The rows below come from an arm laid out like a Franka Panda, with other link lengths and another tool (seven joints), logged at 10 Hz.
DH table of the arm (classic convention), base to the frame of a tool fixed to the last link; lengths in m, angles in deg. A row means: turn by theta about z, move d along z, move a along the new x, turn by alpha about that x. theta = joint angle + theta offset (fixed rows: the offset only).
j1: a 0, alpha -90, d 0.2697, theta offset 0
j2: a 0, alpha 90, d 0, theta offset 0
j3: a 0.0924, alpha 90, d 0.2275, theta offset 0
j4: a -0.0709, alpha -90, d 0, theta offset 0
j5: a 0, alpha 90, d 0.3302, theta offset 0
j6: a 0.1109, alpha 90, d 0, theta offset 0
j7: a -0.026, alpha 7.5, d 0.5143, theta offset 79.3
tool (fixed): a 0, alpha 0, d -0.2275, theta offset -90
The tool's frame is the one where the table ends.
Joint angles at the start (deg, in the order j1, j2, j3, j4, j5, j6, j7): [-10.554 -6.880 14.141 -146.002 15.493 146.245 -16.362]
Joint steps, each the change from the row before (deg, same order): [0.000 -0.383 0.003 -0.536 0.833 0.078 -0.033]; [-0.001 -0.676 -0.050 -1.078 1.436 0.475 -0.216]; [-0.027 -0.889 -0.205 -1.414 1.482 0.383 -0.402]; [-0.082 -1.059 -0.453 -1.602 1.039 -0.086 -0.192]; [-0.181 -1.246 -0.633 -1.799 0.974 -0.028 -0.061]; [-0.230 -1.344 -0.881 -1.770 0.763 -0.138 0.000]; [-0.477 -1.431 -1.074 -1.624 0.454 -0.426 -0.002]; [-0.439 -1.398 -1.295 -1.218 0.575 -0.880 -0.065]
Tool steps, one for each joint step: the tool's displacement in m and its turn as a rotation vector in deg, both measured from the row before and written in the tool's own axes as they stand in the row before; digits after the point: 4 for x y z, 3 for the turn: [-0.0019 -0.0013 -0.0002 0.233 0.099 0.717]; [-0.0033 -0.0010 -0.0001 0.269 0.349 1.144]; [-0.0060 0.0002 -0.0002 0.273 0.174 1.210]; [-0.0095 0.0017 -0.0005 0.205 -0.320 1.355]; [-0.0102 0.0037 -0.0011 0.063 -0.242 1.703]; [-0.0100 0.0056 -0.0020 -0.016 -0.196 1.853]; [-0.0096 0.0080 -0.0033 -0.068 -0.206 1.973]; [-0.0076 0.0074 -0.0045 0.235 -0.135 2.143]
